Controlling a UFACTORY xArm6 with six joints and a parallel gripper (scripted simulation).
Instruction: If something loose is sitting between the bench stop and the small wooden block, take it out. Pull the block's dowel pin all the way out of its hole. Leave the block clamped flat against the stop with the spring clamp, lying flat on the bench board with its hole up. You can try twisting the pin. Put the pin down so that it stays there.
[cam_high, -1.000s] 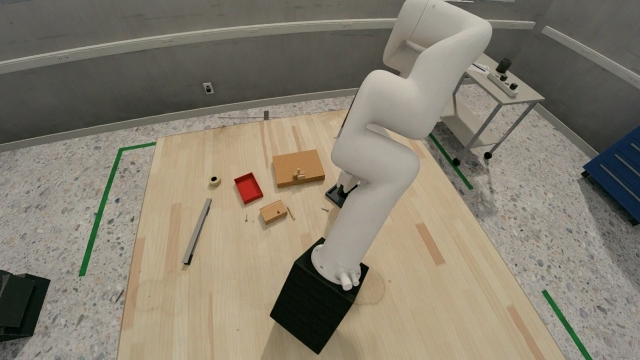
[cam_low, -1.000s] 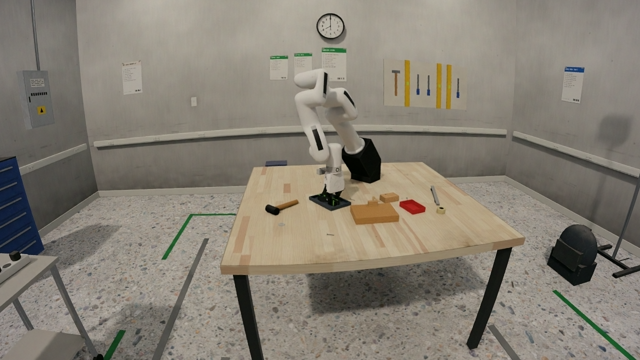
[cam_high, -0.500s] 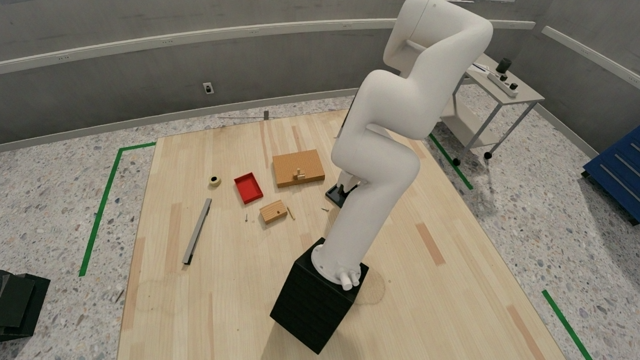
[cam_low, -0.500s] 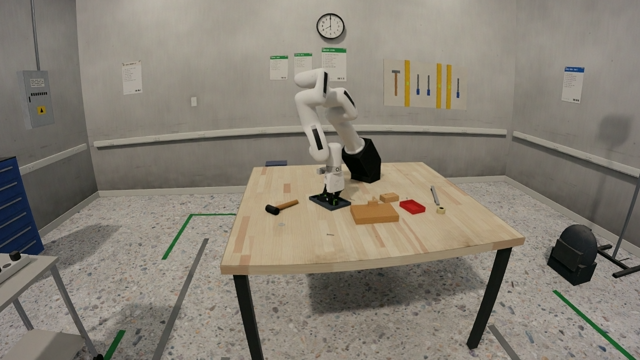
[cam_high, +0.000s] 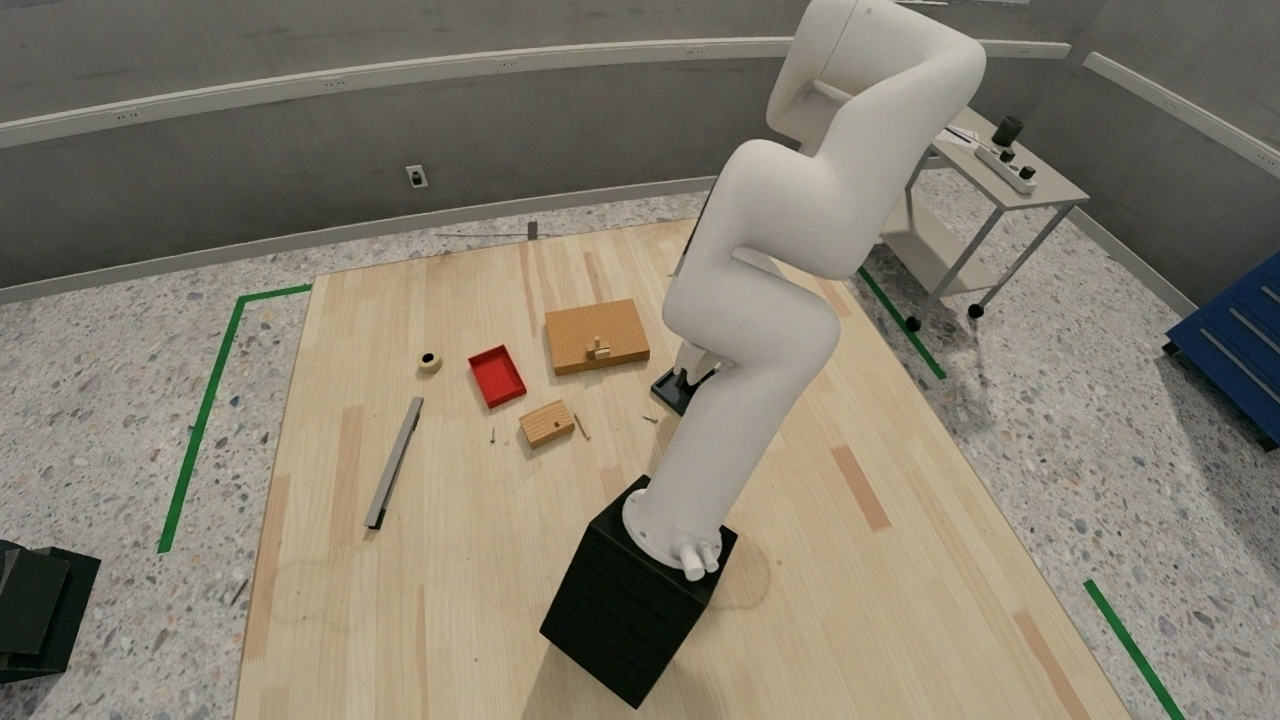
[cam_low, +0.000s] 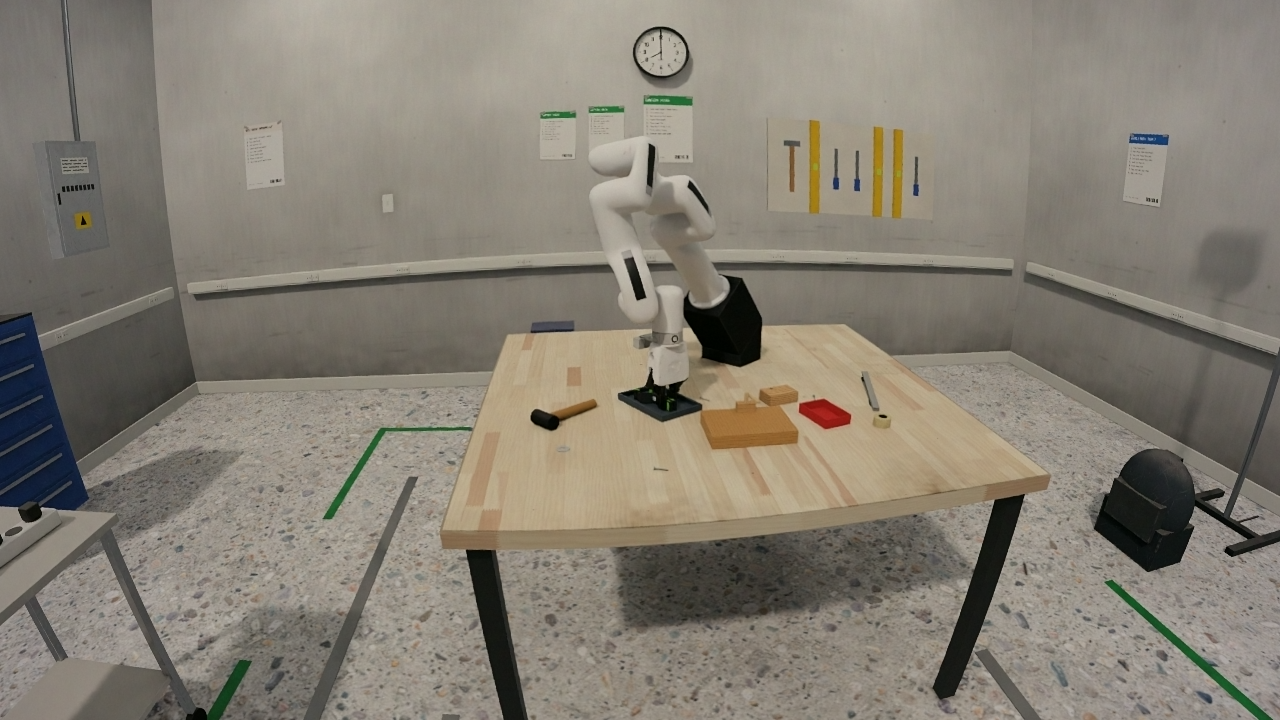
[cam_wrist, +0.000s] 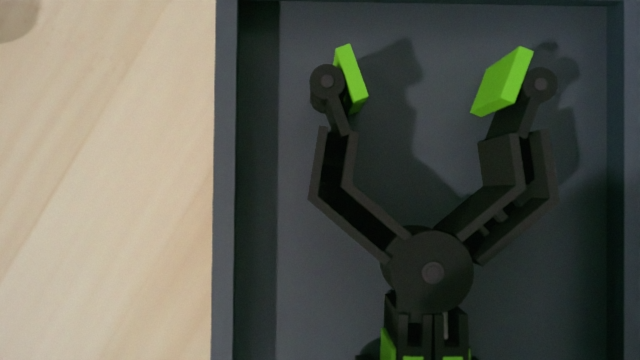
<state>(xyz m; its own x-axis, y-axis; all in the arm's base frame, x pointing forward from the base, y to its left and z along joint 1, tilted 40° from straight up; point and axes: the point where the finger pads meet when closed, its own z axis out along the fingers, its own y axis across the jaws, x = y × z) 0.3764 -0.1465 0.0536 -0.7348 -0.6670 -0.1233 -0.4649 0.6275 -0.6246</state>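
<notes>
Right now my hand is 3 cm past the dark grey tray, 2 cm to the left of it and 2 cm above it. Also, from my hand: small wooden block (18 cm to the left, 11 cm ahead, 2 cm above); dowel pin (18 cm to the left, 11 cm ahead, 3 cm above); thin dowel (23 cm to the left, 4 cm behind, 2 cm below).
</notes>
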